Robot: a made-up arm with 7 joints. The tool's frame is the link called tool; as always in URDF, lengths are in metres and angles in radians. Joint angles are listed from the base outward. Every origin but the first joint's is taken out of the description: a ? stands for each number. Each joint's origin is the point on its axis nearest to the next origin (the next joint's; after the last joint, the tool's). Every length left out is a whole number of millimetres.
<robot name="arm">
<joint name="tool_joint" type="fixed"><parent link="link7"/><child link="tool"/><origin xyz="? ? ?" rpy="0 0 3.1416"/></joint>
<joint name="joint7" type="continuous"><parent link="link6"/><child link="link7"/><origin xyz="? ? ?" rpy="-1.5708 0 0"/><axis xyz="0 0 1"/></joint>
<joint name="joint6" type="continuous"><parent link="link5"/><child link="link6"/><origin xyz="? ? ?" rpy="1.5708 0 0"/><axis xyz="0 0 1"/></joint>
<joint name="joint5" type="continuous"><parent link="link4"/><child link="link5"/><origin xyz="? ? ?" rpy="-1.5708 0 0"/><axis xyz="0 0 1"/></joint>
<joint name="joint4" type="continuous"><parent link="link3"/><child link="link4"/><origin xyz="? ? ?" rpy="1.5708 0 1.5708"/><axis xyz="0 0 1"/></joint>
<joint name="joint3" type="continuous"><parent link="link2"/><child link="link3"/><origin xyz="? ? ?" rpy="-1.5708 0 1.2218"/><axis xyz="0 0 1"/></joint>
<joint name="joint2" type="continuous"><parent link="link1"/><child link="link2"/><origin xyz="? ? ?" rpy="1.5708 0 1.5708"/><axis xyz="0 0 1"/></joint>
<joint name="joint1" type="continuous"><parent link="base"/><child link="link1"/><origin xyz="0 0 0" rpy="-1.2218 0 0"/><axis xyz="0 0 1"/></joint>
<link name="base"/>
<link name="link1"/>
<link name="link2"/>
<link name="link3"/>
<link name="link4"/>
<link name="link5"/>
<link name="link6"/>
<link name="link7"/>
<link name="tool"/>
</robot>
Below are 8 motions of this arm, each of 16 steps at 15 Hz.
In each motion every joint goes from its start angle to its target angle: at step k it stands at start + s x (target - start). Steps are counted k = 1, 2, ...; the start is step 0. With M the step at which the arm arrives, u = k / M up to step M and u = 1 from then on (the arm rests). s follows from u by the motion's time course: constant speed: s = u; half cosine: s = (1 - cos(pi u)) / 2; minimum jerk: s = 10 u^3 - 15 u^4 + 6 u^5.
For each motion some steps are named. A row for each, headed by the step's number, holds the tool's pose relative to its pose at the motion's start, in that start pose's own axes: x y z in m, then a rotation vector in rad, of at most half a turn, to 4 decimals.
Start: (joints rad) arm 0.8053 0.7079 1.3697 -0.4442 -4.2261 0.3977 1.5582
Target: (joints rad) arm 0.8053 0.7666 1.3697 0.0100 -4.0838 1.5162 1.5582
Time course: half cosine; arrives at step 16
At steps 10, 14, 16:
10: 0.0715 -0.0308 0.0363 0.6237 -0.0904 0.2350
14: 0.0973 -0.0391 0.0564 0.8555 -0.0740 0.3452
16: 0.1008 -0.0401 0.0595 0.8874 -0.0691 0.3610

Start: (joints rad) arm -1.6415 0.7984 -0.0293 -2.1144 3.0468 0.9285 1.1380
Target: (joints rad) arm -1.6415 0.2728 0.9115 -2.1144 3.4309 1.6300 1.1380
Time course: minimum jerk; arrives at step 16
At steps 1, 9, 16:
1: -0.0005 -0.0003 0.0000 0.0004 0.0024 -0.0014
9: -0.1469 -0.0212 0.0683 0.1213 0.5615 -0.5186
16: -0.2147 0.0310 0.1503 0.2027 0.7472 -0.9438

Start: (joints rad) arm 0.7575 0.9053 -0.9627 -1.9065 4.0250 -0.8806 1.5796
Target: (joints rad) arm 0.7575 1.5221 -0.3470 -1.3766 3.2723 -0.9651 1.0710
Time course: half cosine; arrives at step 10
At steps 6, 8, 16:
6: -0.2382 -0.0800 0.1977 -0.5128 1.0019 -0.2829
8: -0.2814 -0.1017 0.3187 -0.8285 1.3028 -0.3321
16: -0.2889 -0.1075 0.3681 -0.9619 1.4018 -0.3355

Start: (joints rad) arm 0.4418 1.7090 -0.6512 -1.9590 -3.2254 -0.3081 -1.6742
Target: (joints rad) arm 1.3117 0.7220 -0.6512 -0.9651 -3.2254 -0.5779 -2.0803
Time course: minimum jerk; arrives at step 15
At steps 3, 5, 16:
3: -0.0299 0.0048 -0.0073 0.0397 0.0540 0.0305
5: -0.1165 0.0105 -0.0149 0.1434 0.2170 0.1012
16: -0.5280 -0.1680 0.2752 0.4779 1.4631 0.2453

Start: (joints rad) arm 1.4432 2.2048 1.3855 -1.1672 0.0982 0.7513 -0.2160
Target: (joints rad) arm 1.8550 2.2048 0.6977 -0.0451 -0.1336 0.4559 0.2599
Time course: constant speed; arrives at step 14
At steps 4, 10, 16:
4: -0.0935 -0.1092 -0.0495 -0.0985 0.2302 -0.1879
10: -0.2710 -0.1683 -0.0502 -0.0983 0.5283 -0.5530
16: -0.3608 -0.1258 -0.0253 -0.0065 0.6686 -0.8291

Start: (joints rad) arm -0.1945 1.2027 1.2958 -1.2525 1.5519 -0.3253 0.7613
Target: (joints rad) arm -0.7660 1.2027 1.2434 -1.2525 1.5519 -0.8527 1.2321
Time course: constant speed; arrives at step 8
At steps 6, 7, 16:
6: -0.0348 -0.0220 -0.0202 -0.4100 -0.4340 0.6846
7: -0.0395 -0.0274 -0.0241 -0.4871 -0.5044 0.7919
16: -0.0438 -0.0333 -0.0281 -0.5671 -0.5747 0.8961

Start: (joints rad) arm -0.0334 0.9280 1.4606 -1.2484 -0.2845 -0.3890 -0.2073
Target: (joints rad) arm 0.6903 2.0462 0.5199 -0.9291 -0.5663 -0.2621 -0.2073
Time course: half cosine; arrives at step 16
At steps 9, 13, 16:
9: 0.1710 -0.0806 -0.1329 -0.6332 -0.6205 -0.7723
13: 0.2299 -0.1539 -0.1281 -0.8908 -0.9486 -1.3030
16: 0.2414 -0.1726 -0.1224 -0.9381 -1.0400 -1.4532

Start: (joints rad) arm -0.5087 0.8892 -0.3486 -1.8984 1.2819 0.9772 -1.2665
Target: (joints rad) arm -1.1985 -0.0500 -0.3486 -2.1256 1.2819 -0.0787 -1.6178
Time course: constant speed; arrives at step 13
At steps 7, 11, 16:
7: 0.2304 0.0556 0.0181 0.8056 -0.8013 -0.2991
11: 0.3553 0.0400 0.0738 1.2083 -1.2726 -0.2816
16: 0.4083 0.0181 0.1097 1.3737 -1.5065 -0.1972

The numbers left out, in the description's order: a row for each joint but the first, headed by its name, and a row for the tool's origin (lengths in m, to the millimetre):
tool: 0 0 0
joint7: 0 0 0
joint6: 0 0 0
joint5: 0.042 -0.35 0
joint4: 0 -0.03 0
joint3: 0.25 -0.091 0
joint2: 0 0 0

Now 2 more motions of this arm.
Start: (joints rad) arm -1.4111 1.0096 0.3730 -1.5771 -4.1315 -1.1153 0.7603
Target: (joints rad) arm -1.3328 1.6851 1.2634 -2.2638 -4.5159 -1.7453 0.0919
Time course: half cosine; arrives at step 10
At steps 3, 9, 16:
3: -0.0725 -0.0933 -0.0392 -0.3384 0.0617 0.0095
9: -0.2463 -0.4280 0.1104 -1.3497 0.0010 0.5603
16: -0.2469 -0.4352 0.1204 -1.3675 -0.0057 0.5925

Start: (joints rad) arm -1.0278 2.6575 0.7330 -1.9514 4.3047 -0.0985 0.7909
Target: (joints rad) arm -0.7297 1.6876 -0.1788 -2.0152 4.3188 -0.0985 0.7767
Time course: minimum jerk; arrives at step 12
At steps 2, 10, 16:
2: 0.0178 -0.0112 0.0034 -0.0207 -0.0216 0.0435
10: 0.4765 0.1071 0.1676 -0.2818 -0.6121 1.3024
16: 0.4853 0.1251 0.1736 -0.2805 -0.6321 1.3539

